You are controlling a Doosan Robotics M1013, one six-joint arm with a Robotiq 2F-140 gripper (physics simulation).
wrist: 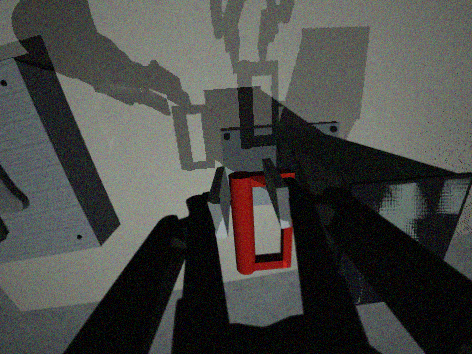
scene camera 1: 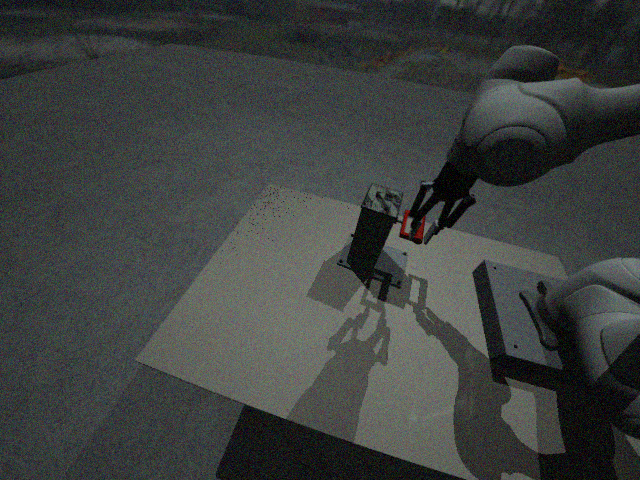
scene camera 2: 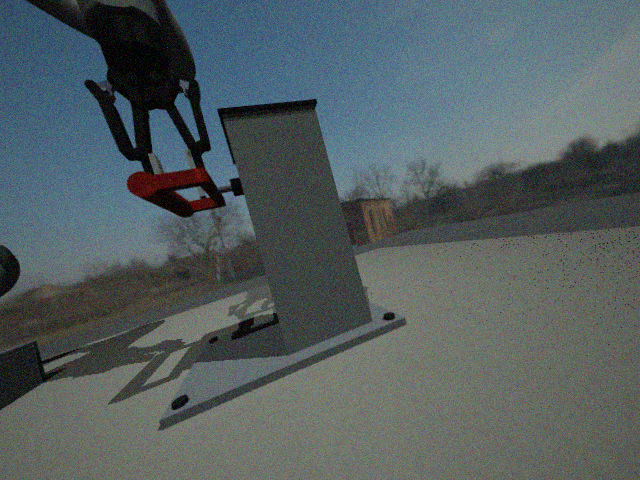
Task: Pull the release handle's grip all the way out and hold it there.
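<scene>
The release handle is a red rectangular loop with a round grip bar (scene camera 1: pixel 419 232) (scene camera 2: pixel 155 187) (wrist: pixel 243 225) on the side away from the post. A short thin rod (scene camera 2: pixel 225 189) shows between the loop and a black collar (scene camera 2: pixel 236 186) on the grey post (scene camera 1: pixel 368 240) (scene camera 2: pixel 299 222). My gripper (scene camera 1: pixel 422 233) (scene camera 2: pixel 174 166) (wrist: pixel 245 177) is partly open at the handle, its fingers pointing down. In the wrist view one finger is left of the grip bar and the other is over the loop's opening, with gaps beside the bar. Contact is not visible.
The post stands on a bolted base plate (scene camera 1: pixel 398 258) (scene camera 2: pixel 248 369) (wrist: pixel 245 152) on the pale table top (scene camera 1: pixel 232 330) (scene camera 2: pixel 491 361). A thick grey block (scene camera 1: pixel 516 315) (scene camera 2: pixel 18 374) (wrist: pixel 45 165) lies by the arm's base. Dark shadows of the arm and handle cross the table.
</scene>
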